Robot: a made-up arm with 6 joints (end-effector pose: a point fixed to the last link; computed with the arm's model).
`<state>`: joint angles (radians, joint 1 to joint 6).
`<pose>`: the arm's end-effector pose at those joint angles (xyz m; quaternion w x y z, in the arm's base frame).
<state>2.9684 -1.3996 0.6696 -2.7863 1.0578 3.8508</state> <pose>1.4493 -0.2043 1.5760 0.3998 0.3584 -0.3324 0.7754</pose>
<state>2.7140 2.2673 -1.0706 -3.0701 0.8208 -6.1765</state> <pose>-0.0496 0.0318 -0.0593 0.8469 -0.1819 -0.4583 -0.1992</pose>
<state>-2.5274 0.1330 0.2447 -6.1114 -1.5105 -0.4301</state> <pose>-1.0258 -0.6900 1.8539 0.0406 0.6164 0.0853 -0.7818</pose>
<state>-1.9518 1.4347 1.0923 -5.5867 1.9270 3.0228</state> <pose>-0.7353 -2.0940 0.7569 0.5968 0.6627 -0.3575 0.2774</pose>
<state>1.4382 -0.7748 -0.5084 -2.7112 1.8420 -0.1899</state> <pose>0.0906 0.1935 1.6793 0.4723 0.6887 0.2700 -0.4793</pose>
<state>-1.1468 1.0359 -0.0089 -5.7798 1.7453 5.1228</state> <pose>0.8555 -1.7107 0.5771 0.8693 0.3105 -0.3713 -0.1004</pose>
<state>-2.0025 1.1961 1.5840 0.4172 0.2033 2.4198</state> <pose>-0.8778 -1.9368 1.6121 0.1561 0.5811 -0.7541 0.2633</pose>
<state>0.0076 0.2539 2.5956 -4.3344 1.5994 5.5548</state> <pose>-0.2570 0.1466 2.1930 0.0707 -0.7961 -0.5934 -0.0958</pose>
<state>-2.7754 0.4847 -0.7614 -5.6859 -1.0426 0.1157</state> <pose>-1.0843 -0.3326 0.6811 0.1476 0.7951 0.4677 -0.3568</pose>
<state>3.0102 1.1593 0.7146 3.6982 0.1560 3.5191</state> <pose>-2.2451 0.3099 0.7489 0.0361 0.3003 0.4206 -0.8554</pose>
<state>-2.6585 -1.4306 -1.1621 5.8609 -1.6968 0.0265</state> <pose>0.1210 -0.0099 1.0321 0.3546 0.6450 0.0492 -0.6751</pose>
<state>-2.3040 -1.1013 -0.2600 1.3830 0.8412 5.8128</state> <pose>0.3058 0.1646 1.9895 0.3857 -0.7137 0.2301 -0.5375</pose>
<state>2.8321 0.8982 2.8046 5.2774 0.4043 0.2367</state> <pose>-0.4584 0.2023 2.1759 0.1686 -0.8724 -0.1757 -0.4238</pose>
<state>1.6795 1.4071 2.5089 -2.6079 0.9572 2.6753</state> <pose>-0.1142 1.6594 1.6831 0.7976 0.1495 -0.0131 0.5842</pose>
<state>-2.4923 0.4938 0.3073 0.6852 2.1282 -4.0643</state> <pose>-1.2117 -1.0276 1.7349 0.4930 0.7601 -0.3100 0.2882</pose>
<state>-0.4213 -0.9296 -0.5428 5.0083 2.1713 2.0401</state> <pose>-0.1106 -0.0887 1.7889 0.2417 -0.0031 -0.0075 -0.9703</pose>
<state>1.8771 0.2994 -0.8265 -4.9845 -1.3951 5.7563</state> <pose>-0.1823 1.0794 0.8952 0.4535 -0.8781 0.0047 0.1523</pose>
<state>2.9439 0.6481 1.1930 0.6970 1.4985 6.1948</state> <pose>-1.4668 0.1894 2.2339 0.1414 -0.7624 0.3584 -0.5200</pose>
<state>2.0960 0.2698 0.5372 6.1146 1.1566 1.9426</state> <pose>-0.6430 1.1585 2.2646 0.7273 0.0028 -0.6710 0.1446</pose>
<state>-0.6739 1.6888 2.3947 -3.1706 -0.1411 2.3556</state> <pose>1.5332 -1.2253 1.3040 0.8429 0.2166 -0.4764 -0.1246</pose>
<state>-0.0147 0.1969 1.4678 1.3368 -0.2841 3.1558</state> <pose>0.5257 -0.0513 2.7430 0.4493 0.6848 -0.4424 0.3653</pose>
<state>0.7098 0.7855 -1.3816 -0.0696 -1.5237 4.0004</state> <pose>0.4001 0.3584 0.5912 0.1716 -0.3538 0.2853 -0.8740</pose>
